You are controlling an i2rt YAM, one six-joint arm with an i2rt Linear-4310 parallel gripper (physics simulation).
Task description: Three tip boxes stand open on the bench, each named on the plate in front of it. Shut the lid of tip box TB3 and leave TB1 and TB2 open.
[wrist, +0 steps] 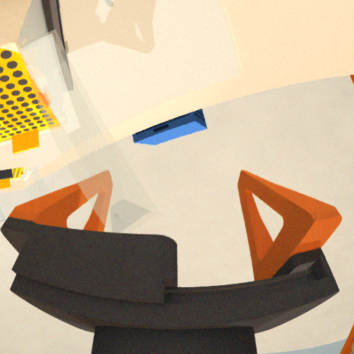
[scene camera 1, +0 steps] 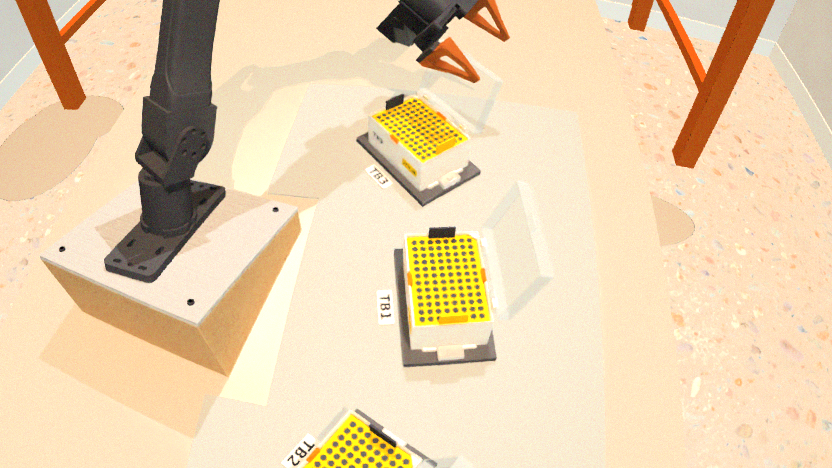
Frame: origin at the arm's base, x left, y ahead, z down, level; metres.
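Seen in the pictures: gripper, fingertip midpoint: point(scene camera 1: 493, 59); arm's base, link origin: point(scene camera 1: 169, 228).
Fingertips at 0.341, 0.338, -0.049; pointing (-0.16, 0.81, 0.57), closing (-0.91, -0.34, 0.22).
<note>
Pixels of each thing's top centre, then the offset from my fingertips to it, as dx, dy, dz. "spot": a spot on its surface instead.
- Tip box TB3, top centre: point(scene camera 1: 419, 118) -0.088, -0.085, +0.057
- TB1, top centre: point(scene camera 1: 448, 269) -0.319, -0.011, +0.057
- TB2, surface spot: point(scene camera 1: 360, 447) spot: -0.527, -0.059, +0.074
Tip box TB3 point(scene camera 1: 418, 129) stands open at the back of the bench, with its name plate point(scene camera 1: 378, 175) in front. Its clear lid point(scene camera 1: 487, 100) point(wrist: 92, 135) is tilted up on the far side from the plate. TB1 point(scene camera 1: 448, 282) is open in the middle, its clear lid point(scene camera 1: 519, 250) raised to the right. TB2 point(scene camera 1: 360, 447) is partly cut off at the bottom edge; its tip rack is uncovered. My gripper point(scene camera 1: 492, 59) point(wrist: 174, 177) is open and empty, above and beside TB3's lid. In the wrist view the lid overlaps the left finger; whether they touch is unclear.
The arm's base stands on a raised block point(scene camera 1: 250, 232) at the left. Orange frame legs point(scene camera 1: 706, 104) point(scene camera 1: 52, 52) stand at both sides. A blue object point(wrist: 172, 132) shows beyond the fingers in the wrist view. Part of another tip box point(wrist: 17, 173) shows at the left there.
</note>
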